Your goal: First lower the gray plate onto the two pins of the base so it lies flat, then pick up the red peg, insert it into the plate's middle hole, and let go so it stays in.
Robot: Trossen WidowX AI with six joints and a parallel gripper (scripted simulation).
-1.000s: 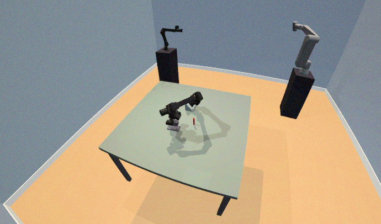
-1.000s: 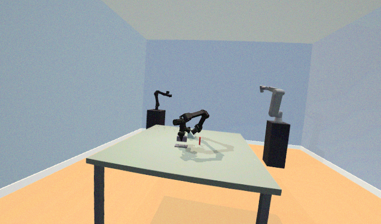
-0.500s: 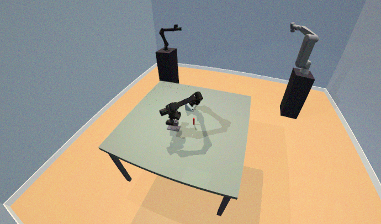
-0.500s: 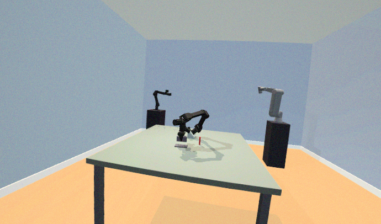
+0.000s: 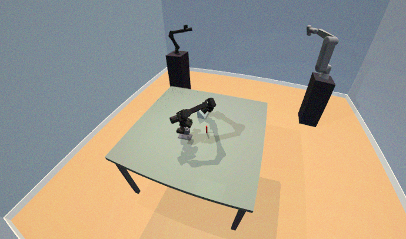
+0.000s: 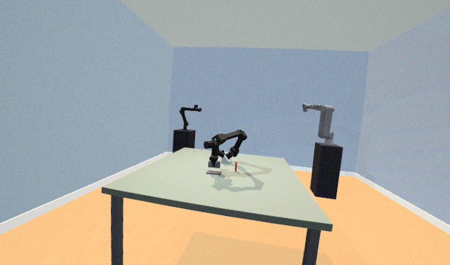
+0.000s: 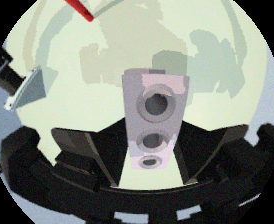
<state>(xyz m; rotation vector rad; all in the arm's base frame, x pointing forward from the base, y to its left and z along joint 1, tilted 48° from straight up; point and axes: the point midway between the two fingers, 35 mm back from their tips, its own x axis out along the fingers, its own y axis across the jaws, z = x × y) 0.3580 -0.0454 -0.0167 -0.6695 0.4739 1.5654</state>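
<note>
The red peg is 120 mm behind my gripper tip, 170 mm to the left of it and 20 mm below it.
</note>
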